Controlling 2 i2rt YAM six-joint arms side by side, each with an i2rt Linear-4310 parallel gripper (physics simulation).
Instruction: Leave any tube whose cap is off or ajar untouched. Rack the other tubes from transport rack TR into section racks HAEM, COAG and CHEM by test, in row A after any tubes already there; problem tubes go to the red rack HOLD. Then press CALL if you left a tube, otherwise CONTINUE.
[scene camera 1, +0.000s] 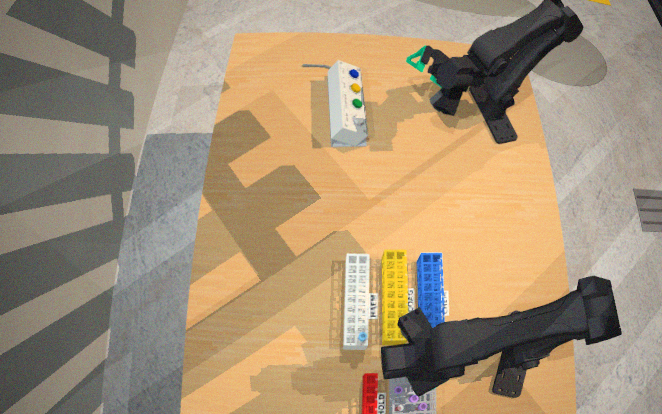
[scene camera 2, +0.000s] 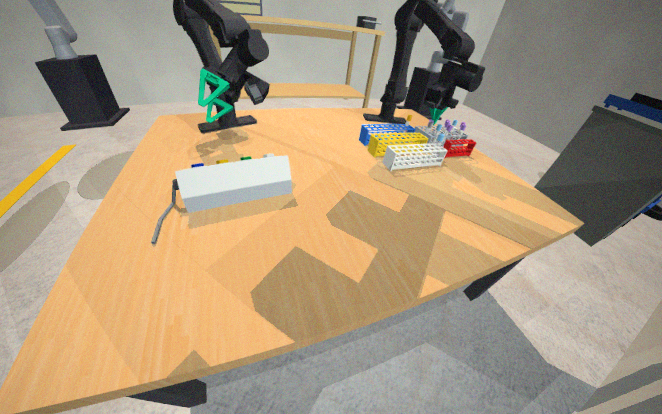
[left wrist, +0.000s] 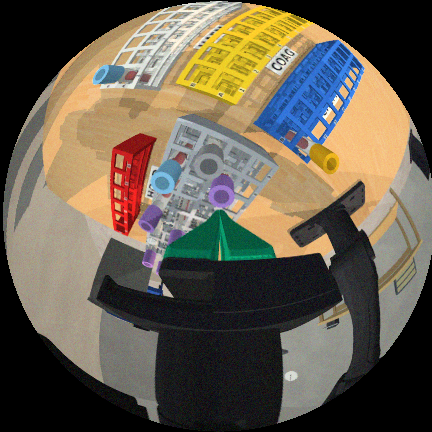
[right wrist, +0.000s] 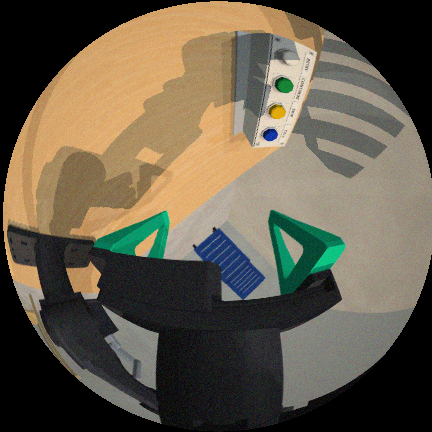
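Seen in the pictures: left gripper, fingertip midpoint: (scene camera 1: 425, 379) (scene camera 2: 433, 124) (left wrist: 219, 215); right gripper, fingertip midpoint: (scene camera 1: 419, 68) (scene camera 2: 204, 114) (right wrist: 218, 215); left arm's base at its link origin: (scene camera 1: 515, 354) (scene camera 2: 385, 120) (left wrist: 331, 214); right arm's base at its link origin: (scene camera 1: 492, 113) (scene camera 2: 228, 124) (right wrist: 47, 249).
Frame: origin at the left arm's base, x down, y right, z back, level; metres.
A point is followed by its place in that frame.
Observation:
The grey transport rack (left wrist: 268, 162) {x -0.057, y -0.054, z -0.209 m} holds several tubes: a light-blue-capped tube (left wrist: 166, 177) {x -0.094, y -0.100, z -0.262 m}, a grey-capped tube (left wrist: 208, 162) {x -0.094, y -0.076, z -0.250 m} and several purple-capped tubes (left wrist: 221, 192) {x -0.093, y -0.086, z -0.231 m}. My left gripper (left wrist: 219, 215) {x -0.071, y -0.115, z -0.204 m} (scene camera 2: 436, 122) {x -0.071, y -0.115, z -0.204 m} is shut and empty, its tips over the rack beside a purple cap. The white HAEM rack (scene camera 1: 357, 300) {x -0.057, y 0.010, z -0.387 m} (scene camera 2: 416, 157) {x -0.011, y -0.006, z -0.362 m} has a light-blue-capped tube (scene camera 1: 363, 336) {x -0.094, y -0.067, z -0.352 m} (left wrist: 107, 74) at its near end. The yellow COAG rack (scene camera 1: 394, 295) {x -0.030, y 0.052, z -0.316 m} (left wrist: 220, 95) {x -0.057, y -0.043, z -0.274 m} shows no cap. The blue CHEM rack (scene camera 1: 430, 285) {x -0.030, y 0.096, z -0.246 m} (left wrist: 320, 90) {x -0.057, y 0.032, z -0.236 m} has a yellow-capped tube (left wrist: 326, 160) {x -0.094, y -0.018, z -0.206 m}. The red HOLD rack (scene camera 1: 369, 395) {x -0.057, y -0.176, z -0.302 m} (left wrist: 131, 185) {x -0.008, y -0.207, z -0.295 m} shows no tube. My right gripper (right wrist: 218, 215) {x -0.117, y 0.603, z -0.405 m} is open and empty.
The white button box (scene camera 1: 342, 110) {x -0.083, y 0.430, z -0.553 m} (scene camera 2: 235, 182) {x -0.049, y 0.483, z -0.596 m} (right wrist: 250, 85) {x -0.014, y 0.498, z -0.537 m} stands far from the racks, with blue (right wrist: 270, 134) {x -0.068, y 0.566, z -0.559 m}, yellow (right wrist: 277, 111) {x -0.068, y 0.521, z -0.542 m}, green (right wrist: 284, 85) {x -0.068, y 0.476, z -0.525 m} and whitish (right wrist: 287, 56) {x -0.066, y 0.431, z -0.504 m} buttons. My right gripper hangs near it. A grey cable (scene camera 2: 162, 222) {x -0.004, y 0.616, z -0.671 m} sticks out of the box.

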